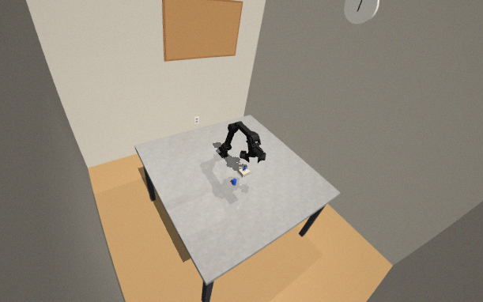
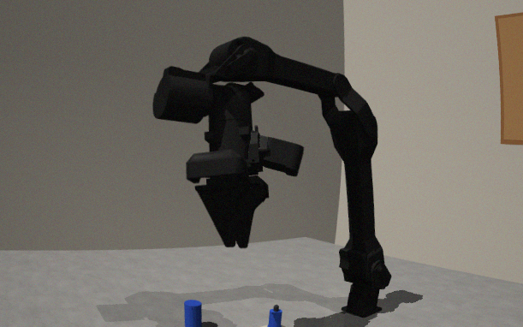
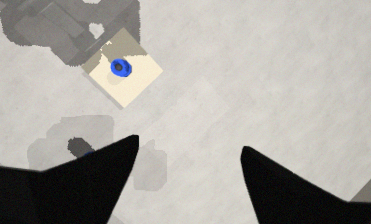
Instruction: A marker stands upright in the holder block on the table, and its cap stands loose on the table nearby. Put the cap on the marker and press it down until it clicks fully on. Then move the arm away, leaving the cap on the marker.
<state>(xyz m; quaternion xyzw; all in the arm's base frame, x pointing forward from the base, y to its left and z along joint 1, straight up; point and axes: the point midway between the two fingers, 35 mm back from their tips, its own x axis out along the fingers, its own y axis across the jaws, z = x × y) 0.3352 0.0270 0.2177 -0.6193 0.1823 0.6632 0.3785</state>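
My gripper tip is 16 cm above the blue cap, 14 cm to the left of it and 1 cm past it.
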